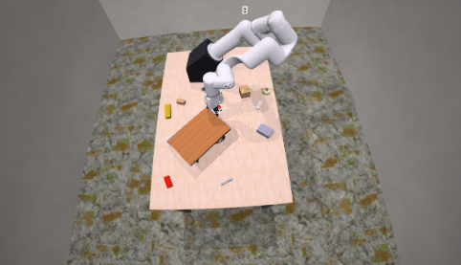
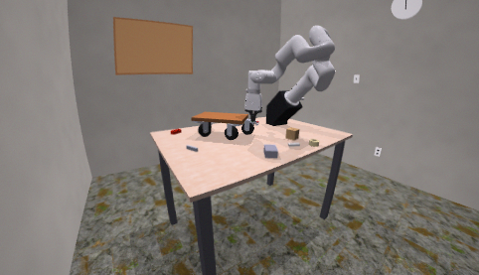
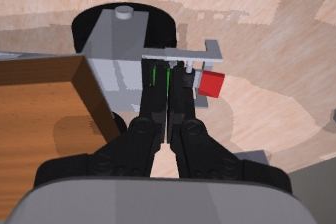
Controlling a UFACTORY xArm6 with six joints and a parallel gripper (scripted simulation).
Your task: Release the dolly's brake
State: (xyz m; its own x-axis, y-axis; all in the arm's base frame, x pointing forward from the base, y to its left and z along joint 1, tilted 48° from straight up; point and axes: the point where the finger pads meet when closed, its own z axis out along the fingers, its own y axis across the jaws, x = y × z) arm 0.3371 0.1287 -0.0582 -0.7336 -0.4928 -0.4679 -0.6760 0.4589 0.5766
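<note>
My hand is 30 mm above the brake pedal, 10 mm to the right of it and 10 mm past it. Round my hand: yellow block: 330 mm to the right, 100 mm below, 10 mm behind; then grey-blue block: 310 mm to the left, 90 mm below, 80 mm ahead; then tan cube: 190 mm behind, 160 mm to the left, 80 mm below.
</note>
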